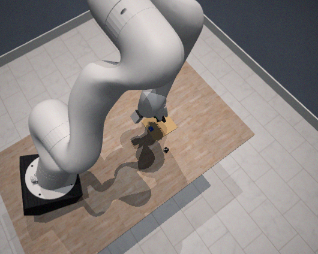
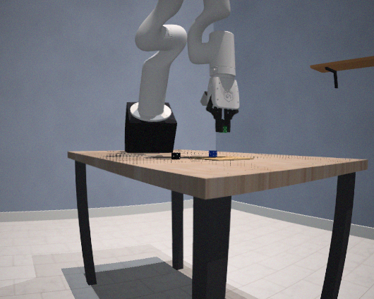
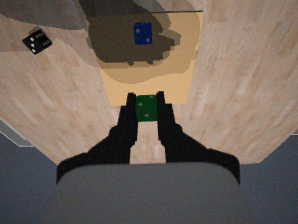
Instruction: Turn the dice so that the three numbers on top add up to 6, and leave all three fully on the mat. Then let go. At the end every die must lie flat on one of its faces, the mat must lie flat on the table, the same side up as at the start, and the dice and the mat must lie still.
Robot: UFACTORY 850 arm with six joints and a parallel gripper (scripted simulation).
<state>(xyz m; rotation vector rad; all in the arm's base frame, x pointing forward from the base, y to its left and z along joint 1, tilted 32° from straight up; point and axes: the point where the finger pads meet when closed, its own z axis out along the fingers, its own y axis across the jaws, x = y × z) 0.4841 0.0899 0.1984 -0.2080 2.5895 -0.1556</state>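
The tan mat is 10 cm below my hand. Also, from my hand: blue die: 9 cm below, 5 cm behind, 1 cm to the right; black die: 14 cm to the right, 9 cm below, 3 cm behind; green die: 1 cm below.
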